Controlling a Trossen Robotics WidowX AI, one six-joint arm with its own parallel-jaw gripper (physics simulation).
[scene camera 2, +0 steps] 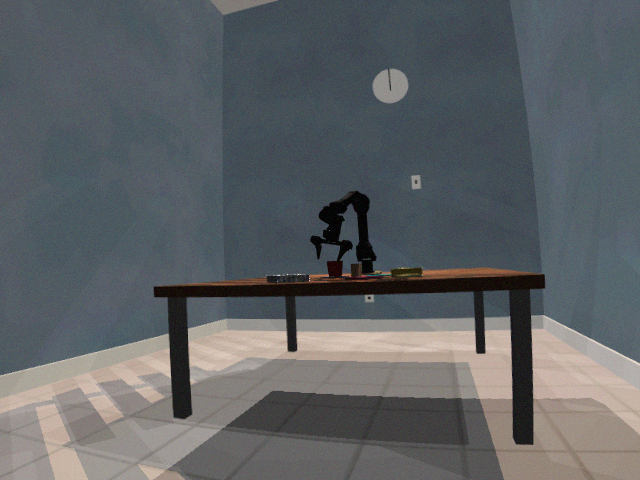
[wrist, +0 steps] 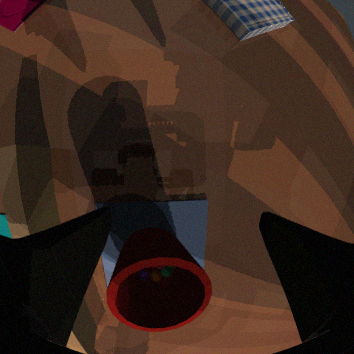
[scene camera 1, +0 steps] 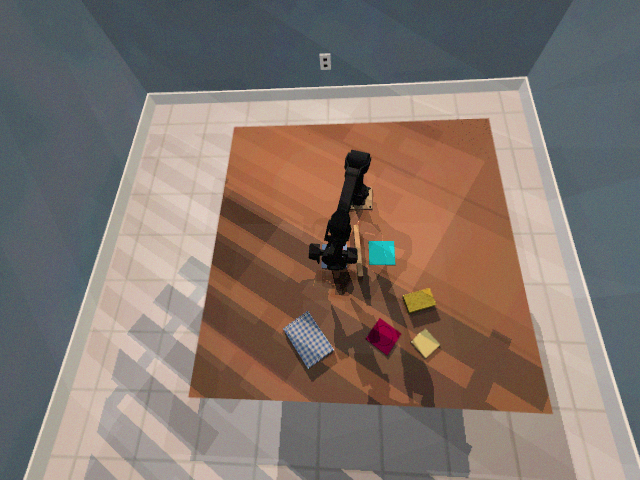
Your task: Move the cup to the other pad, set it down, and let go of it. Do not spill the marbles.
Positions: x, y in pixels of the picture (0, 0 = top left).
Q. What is my gripper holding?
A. Nothing.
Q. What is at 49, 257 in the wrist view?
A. My gripper.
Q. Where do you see a thin wooden bar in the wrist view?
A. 35, 204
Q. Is my gripper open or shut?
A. Open.
